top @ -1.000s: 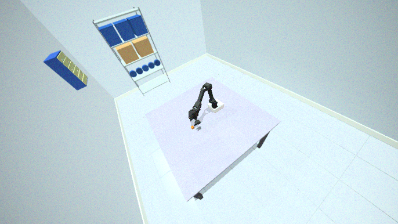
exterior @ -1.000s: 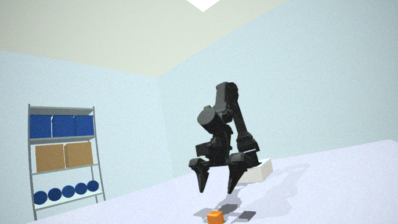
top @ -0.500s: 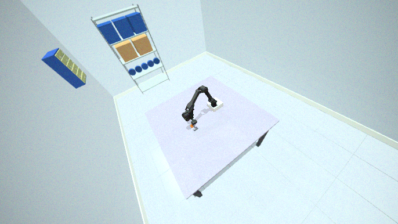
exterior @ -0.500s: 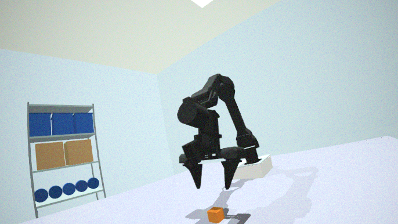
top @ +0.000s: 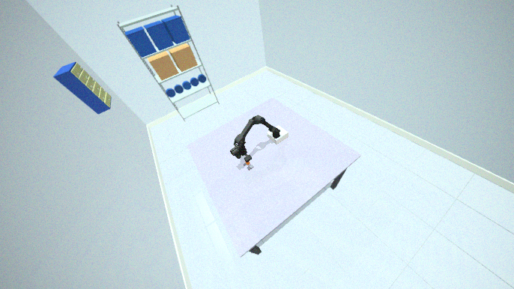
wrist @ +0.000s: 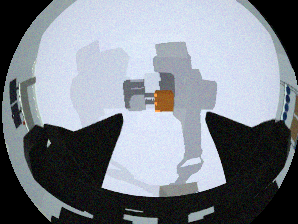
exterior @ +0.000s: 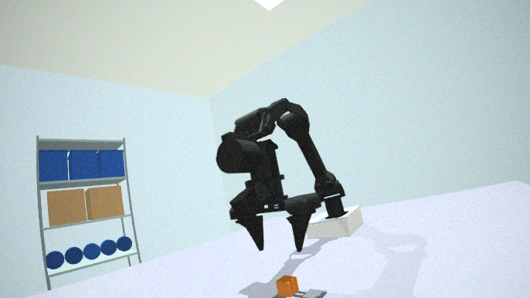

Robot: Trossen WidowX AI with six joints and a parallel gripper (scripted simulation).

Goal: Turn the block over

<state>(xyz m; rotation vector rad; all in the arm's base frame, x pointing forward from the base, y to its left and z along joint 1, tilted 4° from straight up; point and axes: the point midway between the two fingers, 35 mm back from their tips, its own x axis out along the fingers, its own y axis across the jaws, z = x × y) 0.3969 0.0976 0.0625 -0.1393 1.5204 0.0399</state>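
The block lies 1 cm behind my gripper tip and 7 cm below it.
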